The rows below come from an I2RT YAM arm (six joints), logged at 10 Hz.
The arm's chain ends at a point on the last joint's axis. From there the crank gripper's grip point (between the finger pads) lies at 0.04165 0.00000 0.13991 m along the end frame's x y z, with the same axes.
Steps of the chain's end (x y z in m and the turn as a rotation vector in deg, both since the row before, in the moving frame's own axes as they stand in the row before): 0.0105, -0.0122, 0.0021, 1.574, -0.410, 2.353; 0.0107, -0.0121, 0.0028, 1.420, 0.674, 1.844; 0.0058, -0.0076, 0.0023, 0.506, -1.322, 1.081; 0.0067, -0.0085, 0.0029, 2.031, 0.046, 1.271; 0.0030, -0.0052, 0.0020, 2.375, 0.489, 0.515; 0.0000, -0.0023, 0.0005, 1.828, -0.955, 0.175; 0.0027, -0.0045, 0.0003, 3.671, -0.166, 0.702
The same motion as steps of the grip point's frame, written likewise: 0.0095, -0.0144, 0.0024, 1.574, -0.410, 2.353; 0.0124, -0.0142, 0.0023, 1.420, 0.674, 1.844; 0.0026, -0.0081, 0.0032, 0.506, -1.322, 1.081; 0.0069, -0.0125, 0.0028, 2.031, 0.046, 1.271; 0.0042, -0.0106, 0.0015, 2.375, 0.489, 0.515; -0.0023, -0.0067, 0.0011, 1.828, -0.955, 0.175; 0.0023, -0.0130, 0.0001, 3.671, -0.166, 0.702
